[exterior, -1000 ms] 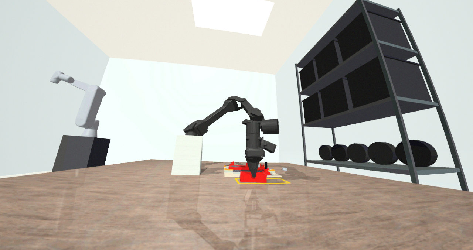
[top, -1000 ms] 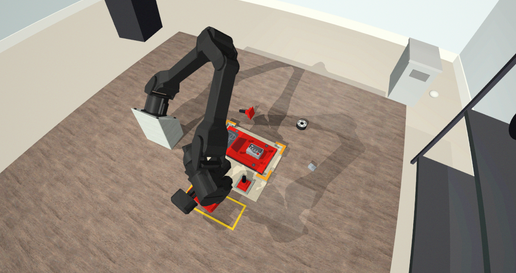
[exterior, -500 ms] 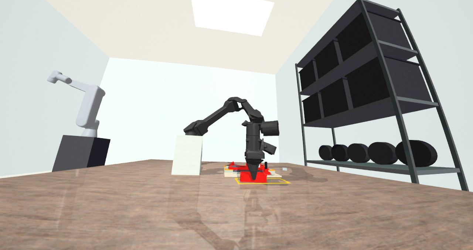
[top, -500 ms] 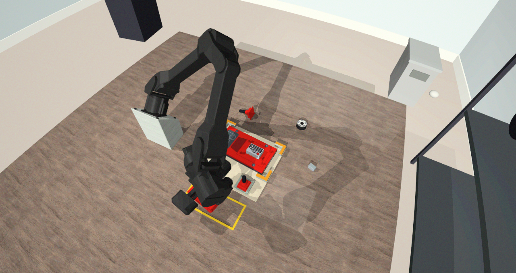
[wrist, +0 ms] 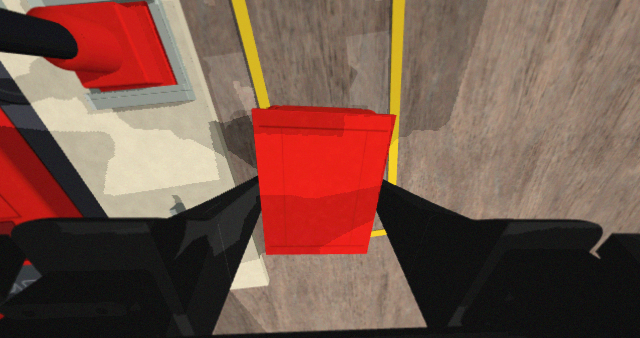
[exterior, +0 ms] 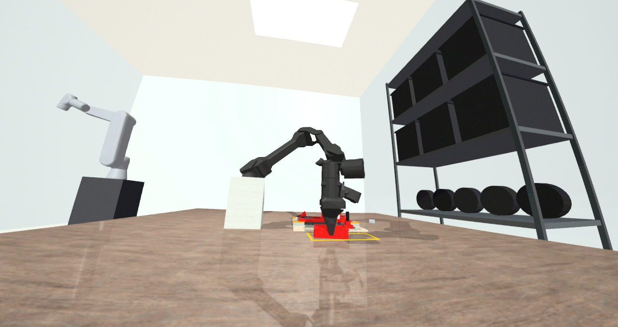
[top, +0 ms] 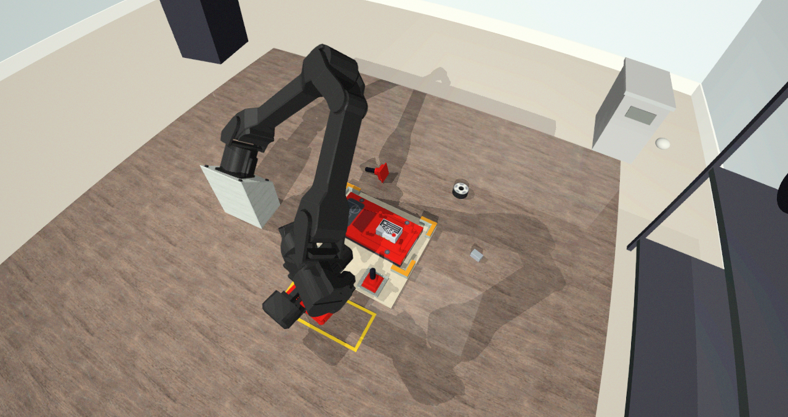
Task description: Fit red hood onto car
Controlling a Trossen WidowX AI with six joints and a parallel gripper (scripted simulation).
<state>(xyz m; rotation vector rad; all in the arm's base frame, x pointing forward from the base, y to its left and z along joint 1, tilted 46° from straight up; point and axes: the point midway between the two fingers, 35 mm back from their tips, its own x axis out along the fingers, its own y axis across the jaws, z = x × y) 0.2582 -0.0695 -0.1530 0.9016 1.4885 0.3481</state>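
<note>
My gripper tip is 10 cm short of the grey engine block, 19 cm to the right of it and 2 cm below it. From my gripper tip the other things lie so: black-and-white wheel 23 cm ahead, 38 cm to the left; red hood 1 cm above.
</note>
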